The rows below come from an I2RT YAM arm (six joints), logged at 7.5 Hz.
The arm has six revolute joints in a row. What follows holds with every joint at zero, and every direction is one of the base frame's.
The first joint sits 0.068 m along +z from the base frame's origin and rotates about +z.
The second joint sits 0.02 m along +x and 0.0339 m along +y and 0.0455 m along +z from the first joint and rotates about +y.
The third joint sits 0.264 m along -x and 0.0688 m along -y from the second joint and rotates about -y.
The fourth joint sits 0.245 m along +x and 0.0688 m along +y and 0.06 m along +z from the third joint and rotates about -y.
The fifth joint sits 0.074 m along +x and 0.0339 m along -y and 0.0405 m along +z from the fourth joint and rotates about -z.
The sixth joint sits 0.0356 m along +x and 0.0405 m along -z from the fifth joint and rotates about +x.
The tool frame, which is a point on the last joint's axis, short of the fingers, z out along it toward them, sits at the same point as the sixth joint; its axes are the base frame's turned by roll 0, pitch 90 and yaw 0 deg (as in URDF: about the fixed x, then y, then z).
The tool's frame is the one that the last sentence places.
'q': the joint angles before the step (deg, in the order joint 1, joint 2, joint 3, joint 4, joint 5, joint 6). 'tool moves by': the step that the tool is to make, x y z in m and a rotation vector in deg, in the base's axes. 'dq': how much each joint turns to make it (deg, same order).
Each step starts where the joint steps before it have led.
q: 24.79, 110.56, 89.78, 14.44, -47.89, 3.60
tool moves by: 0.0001, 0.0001, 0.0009, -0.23, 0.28, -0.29
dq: 0.02, -0.03, 0.33, -0.77, 0.32, -0.08
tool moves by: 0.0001, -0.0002, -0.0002, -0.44, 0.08, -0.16
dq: -0.02, -0.01, 0.19, -0.83, 0.19, -0.51
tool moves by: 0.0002, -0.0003, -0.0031, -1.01, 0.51, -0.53
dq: -0.01, 0.04, -0.03, -1.48, 0.61, -0.91
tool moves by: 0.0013, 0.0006, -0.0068, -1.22, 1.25, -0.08
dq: 0.01, 0.53, 0.04, -1.75, 0.19, -0.81
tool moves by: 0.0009, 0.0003, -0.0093, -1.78, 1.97, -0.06
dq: 0.00, 0.57, -0.05, -2.71, 0.23, -1.10
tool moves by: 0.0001, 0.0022, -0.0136, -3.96, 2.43, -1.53
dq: 0.38, 0.80, 0.25, -5.21, 2.59, -2.65
